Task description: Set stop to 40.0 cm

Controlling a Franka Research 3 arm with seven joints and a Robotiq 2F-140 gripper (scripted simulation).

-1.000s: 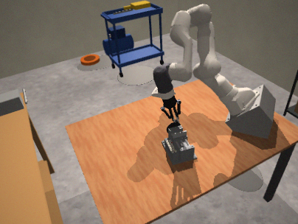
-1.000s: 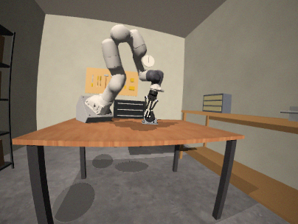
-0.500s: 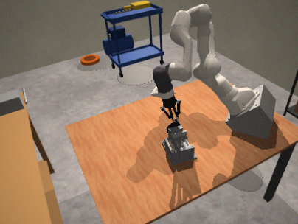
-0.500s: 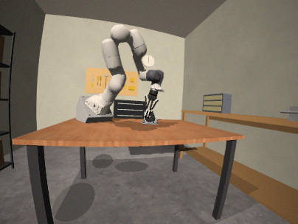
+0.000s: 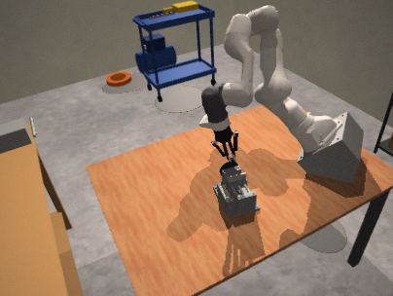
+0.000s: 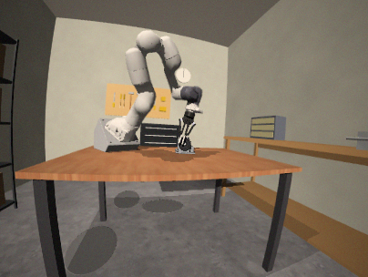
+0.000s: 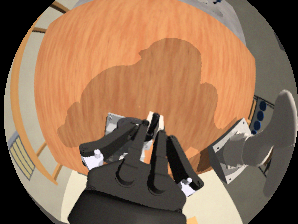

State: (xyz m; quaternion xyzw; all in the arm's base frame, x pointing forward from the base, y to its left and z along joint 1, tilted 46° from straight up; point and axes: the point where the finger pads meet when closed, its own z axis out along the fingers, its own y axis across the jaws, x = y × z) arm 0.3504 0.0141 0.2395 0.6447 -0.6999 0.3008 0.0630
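The handwheel is 20 mm to the left of my hand, 20 mm below it and 10 mm ahead of it.
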